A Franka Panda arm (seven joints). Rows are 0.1 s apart.
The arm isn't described. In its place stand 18 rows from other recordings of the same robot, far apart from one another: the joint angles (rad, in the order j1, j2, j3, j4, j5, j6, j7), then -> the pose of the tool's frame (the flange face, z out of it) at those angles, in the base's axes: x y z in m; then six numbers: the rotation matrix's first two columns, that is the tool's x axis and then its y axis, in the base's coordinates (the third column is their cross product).
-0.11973 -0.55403 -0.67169 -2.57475 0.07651 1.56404 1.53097 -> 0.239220 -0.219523 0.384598 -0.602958 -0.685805 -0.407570 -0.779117 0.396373 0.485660
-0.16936 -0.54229 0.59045 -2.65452 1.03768 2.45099 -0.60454 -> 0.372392 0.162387 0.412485 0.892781 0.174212 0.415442 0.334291 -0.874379 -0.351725
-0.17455 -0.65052 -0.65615 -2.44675 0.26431 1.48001 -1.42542 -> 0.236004 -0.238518 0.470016 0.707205 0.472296 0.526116 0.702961 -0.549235 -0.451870
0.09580 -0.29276 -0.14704 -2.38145 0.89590 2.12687 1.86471 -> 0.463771 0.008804 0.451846 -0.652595 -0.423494 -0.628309 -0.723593 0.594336 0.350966
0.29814 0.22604 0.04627 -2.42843 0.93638 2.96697 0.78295 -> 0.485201 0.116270 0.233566 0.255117 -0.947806 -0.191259 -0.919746 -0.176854 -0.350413
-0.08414 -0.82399 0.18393 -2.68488 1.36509 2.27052 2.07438 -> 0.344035 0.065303 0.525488 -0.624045 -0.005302 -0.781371 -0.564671 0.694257 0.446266
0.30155 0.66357 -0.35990 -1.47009 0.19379 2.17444 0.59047 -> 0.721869 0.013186 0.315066 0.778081 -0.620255 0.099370 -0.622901 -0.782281 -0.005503
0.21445 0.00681 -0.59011 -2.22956 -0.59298 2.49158 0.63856 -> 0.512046 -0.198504 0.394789 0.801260 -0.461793 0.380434 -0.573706 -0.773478 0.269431
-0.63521 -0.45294 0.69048 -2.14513 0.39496 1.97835 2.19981 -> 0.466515 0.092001 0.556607 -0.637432 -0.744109 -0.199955 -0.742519 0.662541 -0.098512
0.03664 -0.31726 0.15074 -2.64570 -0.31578 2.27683 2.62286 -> 0.393509 0.064405 0.343488 -0.615715 -0.759617 0.209467 -0.787666 0.585956 -0.190365
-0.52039 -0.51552 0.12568 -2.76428 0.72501 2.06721 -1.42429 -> 0.328334 -0.103574 0.357750 0.788666 0.443963 0.425327 0.590401 -0.739911 -0.322426
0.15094 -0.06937 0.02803 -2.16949 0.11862 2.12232 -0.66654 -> 0.514677 0.098671 0.426496 0.707549 0.702459 0.076983 0.706628 -0.704411 -0.066949
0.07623 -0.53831 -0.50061 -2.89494 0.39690 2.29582 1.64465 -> 0.304573 -0.099425 0.307380 -0.623101 -0.632679 -0.459851 -0.773676 0.584841 0.243693
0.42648 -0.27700 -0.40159 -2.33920 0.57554 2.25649 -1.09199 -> 0.481787 0.020078 0.457654 0.646517 0.558723 0.519465 0.732411 -0.645135 -0.217656
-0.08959 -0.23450 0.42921 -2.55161 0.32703 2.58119 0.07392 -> 0.433956 0.145965 0.369330 0.974749 -0.006423 0.223212 0.029117 -0.987397 -0.155560
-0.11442 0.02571 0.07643 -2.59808 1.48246 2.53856 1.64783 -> 0.420842 -0.027569 0.234532 -0.889649 0.009892 -0.456538 -0.244756 0.833699 0.495016
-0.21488 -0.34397 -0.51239 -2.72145 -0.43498 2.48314 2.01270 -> 0.303545 -0.252550 0.324832 -0.728663 -0.679845 0.082837 -0.684580 0.719468 -0.117111
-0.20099 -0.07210 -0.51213 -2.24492 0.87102 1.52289 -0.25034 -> 0.395516 -0.232030 0.397613 0.806460 -0.418722 -0.417485 -0.555983 -0.296674 -0.776445
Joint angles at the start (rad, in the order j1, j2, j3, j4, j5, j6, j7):
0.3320 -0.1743 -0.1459 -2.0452 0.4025 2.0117 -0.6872
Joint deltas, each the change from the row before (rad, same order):
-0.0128 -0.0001 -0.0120 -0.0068 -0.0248 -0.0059 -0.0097
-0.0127 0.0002 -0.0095 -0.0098 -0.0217 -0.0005 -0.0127
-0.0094 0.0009 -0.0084 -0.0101 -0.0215 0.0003 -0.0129
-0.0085 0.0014 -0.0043 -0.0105 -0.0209 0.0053 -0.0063
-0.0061 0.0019 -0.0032 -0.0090 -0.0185 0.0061 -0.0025
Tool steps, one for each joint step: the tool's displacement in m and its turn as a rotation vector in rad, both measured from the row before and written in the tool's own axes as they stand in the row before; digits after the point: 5 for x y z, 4 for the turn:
-0.00889 0.01193 -0.00142 -0.0165 -0.0177 0.0051
-0.00872 0.01095 0.00035 -0.0151 -0.0156 0.0022
-0.00782 0.00903 0.00179 -0.0133 -0.0172 -0.0018
-0.00630 0.00704 0.00280 -0.0145 -0.0154 0.0004
-0.00488 0.00544 0.00301 -0.0129 -0.0135 0.0014

